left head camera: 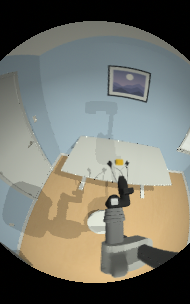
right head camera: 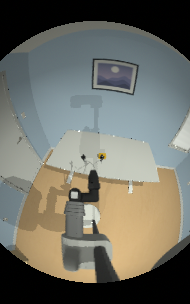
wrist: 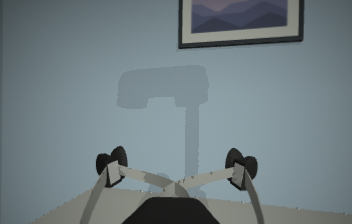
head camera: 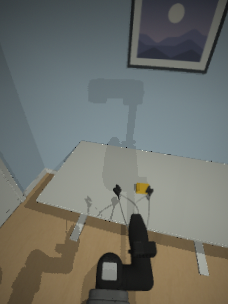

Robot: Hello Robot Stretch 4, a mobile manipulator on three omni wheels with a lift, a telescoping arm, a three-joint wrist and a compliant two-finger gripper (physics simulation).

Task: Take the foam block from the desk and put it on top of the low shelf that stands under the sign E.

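Where they show: gripper, fingertip midpoint: (left head camera: 117, 160) (right head camera: 92, 154) (wrist: 176, 160) (head camera: 132, 186); robot's base, origin of the base link: (left head camera: 100, 221) (right head camera: 86, 214).
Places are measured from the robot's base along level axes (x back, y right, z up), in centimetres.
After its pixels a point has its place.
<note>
The yellow foam block (head camera: 143, 187) @(x -71.7, y 20.8, z 73.8 cm) (left head camera: 119, 162) @(x -70.2, y 20.8, z 73.0 cm) (right head camera: 104, 154) @(x -72.4, y 23.8, z 73.9 cm) lies on the white desk (head camera: 190, 185) @(x -78.8, y 59.3, z 69.3 cm) (left head camera: 80, 156) @(x -82.8, y -29.8, z 69.3 cm) (right head camera: 132, 162) @(x -62.7, y 61.5, z 69.2 cm) (wrist: 82, 210) @(x -107.7, y -32.0, z 69.2 cm). It does not show in the wrist view. My gripper (head camera: 133, 190) @(x -47.9, y 8.2, z 104.6 cm) (left head camera: 118, 163) @(x -47.9, y 8.2, z 104.6 cm) (right head camera: 93, 157) @(x -47.9, y 8.2, z 104.6 cm) (wrist: 176, 160) @(x -47.9, y 8.2, z 104.6 cm) is open, with nothing between its fingertips in the wrist view. It is above the desk's near part. In the head view the right fingertip overlaps the block's right side; the height between them is hard to tell. The low shelf and the sign E do not show.
A framed picture (head camera: 168, 64) @(x -120.7, y 33.9, z 144.8 cm) (left head camera: 129, 84) @(x -120.8, y 33.3, z 160.4 cm) (right head camera: 115, 76) @(x -120.6, y 34.3, z 161.3 cm) (wrist: 240, 41) @(x -120.6, y 34.3, z 142.2 cm) hangs on the blue wall behind the desk. A pale door (left head camera: 17, 135) @(x -78.1, y -119.1, z 114.5 cm) stands at the left. Two desk feet (head camera: 78, 227) (head camera: 201, 259) show below the desk's front edge. My white round base (left head camera: 96, 221) @(x -0.6, y -6.3, z 18.7 cm) (right head camera: 93, 215) @(x -0.3, y 10.6, z 18.7 cm) is on the wooden floor.
</note>
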